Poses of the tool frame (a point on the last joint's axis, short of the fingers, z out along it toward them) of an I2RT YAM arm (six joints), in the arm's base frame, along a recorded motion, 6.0 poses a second.
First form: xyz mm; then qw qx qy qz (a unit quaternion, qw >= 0).
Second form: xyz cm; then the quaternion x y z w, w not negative. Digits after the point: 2 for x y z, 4 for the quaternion.
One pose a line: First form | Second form
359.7 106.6 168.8 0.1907 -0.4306 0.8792 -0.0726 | 35.97 10.66 16.88 -0.4306 0.8792 -0.0726 0.1907
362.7 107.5 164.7 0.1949 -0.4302 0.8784 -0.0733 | 36.27 10.75 16.47 -0.4302 0.8784 -0.0733 0.1949
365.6 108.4 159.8 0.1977 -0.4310 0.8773 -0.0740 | 36.56 10.84 15.98 -0.4310 0.8773 -0.0740 0.1977
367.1 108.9 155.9 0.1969 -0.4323 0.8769 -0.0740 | 36.71 10.89 15.59 -0.4323 0.8769 -0.0740 0.1969
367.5 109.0 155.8 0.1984 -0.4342 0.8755 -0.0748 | 36.75 10.90 15.58 -0.4342 0.8755 -0.0748 0.1984
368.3 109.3 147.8 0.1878 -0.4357 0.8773 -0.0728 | 36.83 10.93 14.78 -0.4357 0.8773 -0.0728 0.1878
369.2 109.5 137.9 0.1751 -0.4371 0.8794 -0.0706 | 36.92 10.95 13.79 -0.4371 0.8794 -0.0706 0.1751
